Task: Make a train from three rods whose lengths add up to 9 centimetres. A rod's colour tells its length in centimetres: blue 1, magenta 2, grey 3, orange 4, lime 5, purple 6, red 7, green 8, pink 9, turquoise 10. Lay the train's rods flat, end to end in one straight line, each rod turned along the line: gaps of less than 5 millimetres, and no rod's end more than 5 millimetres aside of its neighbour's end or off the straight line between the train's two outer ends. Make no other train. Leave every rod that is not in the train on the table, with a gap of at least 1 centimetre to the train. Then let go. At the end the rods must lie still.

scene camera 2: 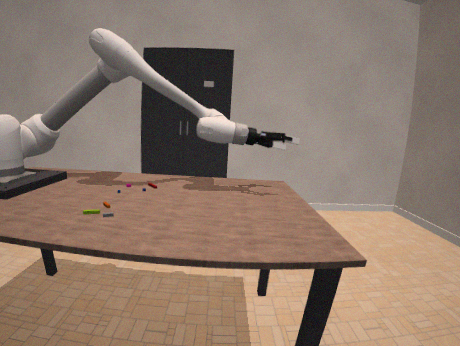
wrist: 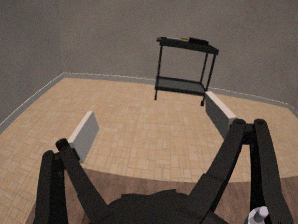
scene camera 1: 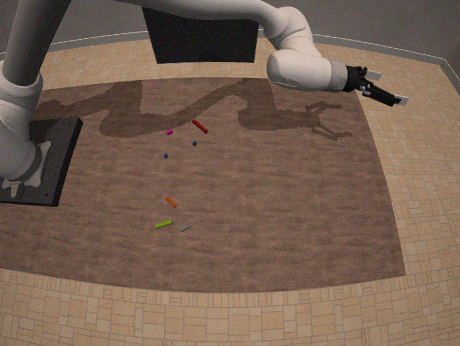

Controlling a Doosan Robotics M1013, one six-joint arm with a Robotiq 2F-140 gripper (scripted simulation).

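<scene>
My gripper (scene camera 1: 392, 88) in sight, also (wrist: 149, 111).
</scene>
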